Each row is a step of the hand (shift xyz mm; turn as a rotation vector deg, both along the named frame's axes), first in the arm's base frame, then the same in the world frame.
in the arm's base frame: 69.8 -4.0 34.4 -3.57 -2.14 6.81
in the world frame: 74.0 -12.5 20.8 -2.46 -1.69 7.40
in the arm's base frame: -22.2 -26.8 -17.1 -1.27 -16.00 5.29
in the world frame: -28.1 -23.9 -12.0 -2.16 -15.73 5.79
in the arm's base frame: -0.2 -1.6 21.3 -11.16 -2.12 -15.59
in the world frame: 3.6 -1.6 21.0 -14.07 -0.74 -13.18
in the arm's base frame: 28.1 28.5 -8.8 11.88 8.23 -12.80
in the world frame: 29.2 24.9 -14.5 10.16 6.73 -14.97
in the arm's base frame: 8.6 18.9 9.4 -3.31 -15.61 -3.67
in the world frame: 12.4 17.7 7.2 -5.79 -15.09 -2.64
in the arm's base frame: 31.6 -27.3 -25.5 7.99 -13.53 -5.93
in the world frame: 22.7 -30.9 -30.3 5.05 -14.40 -7.01
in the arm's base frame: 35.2 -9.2 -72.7 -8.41 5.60 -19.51
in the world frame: 19.5 -13.4 -77.8 -11.20 6.59 -17.72
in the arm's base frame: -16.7 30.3 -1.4 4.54 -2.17 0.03
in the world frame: -12.9 32.1 1.1 4.17 -2.71 -0.77
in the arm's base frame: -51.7 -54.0 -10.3 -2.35 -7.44 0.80
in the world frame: -58.8 -47.3 0.7 -3.03 -7.10 1.39
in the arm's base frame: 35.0 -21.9 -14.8 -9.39 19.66 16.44
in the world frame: 28.7 -26.0 -20.6 -3.71 20.65 17.46
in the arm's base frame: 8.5 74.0 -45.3 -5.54 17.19 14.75
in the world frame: 8.6 72.4 -47.7 -0.57 17.73 15.14
